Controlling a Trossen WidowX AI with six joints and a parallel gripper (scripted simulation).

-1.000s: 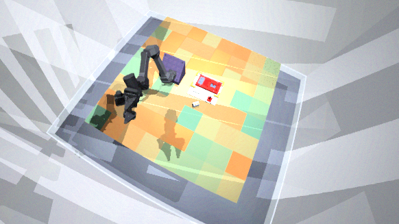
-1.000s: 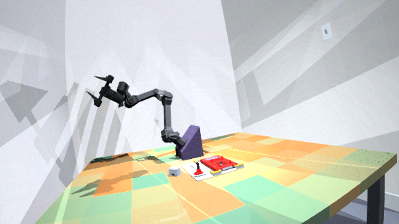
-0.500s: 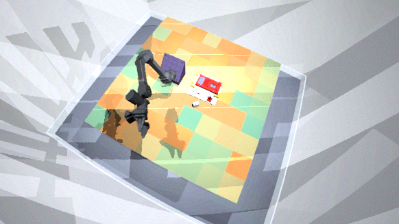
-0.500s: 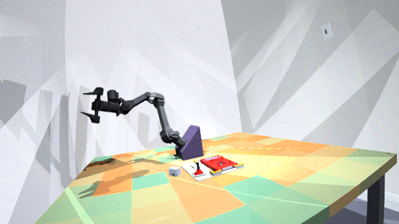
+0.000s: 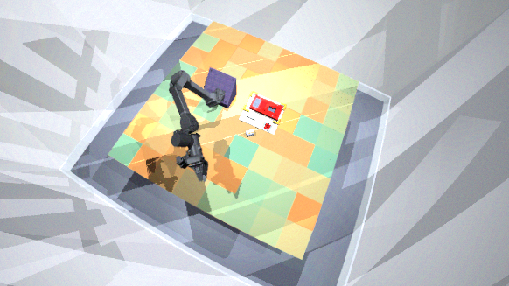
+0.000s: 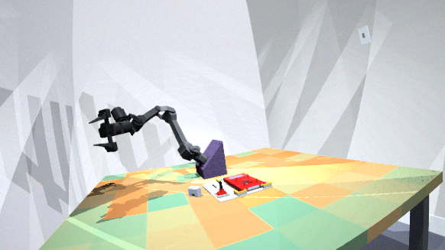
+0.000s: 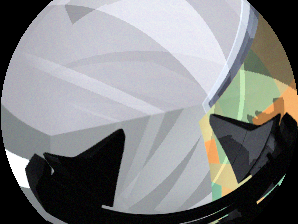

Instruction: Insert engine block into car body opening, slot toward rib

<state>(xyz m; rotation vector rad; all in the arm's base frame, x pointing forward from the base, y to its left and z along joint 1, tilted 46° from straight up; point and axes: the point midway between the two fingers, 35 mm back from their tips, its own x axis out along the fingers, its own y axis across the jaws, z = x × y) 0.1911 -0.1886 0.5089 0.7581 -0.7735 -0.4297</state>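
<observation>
The grey engine block lies 7 cm ahead of my gripper tip, 38 cm to the left of it and 30 cm below it.
</observation>
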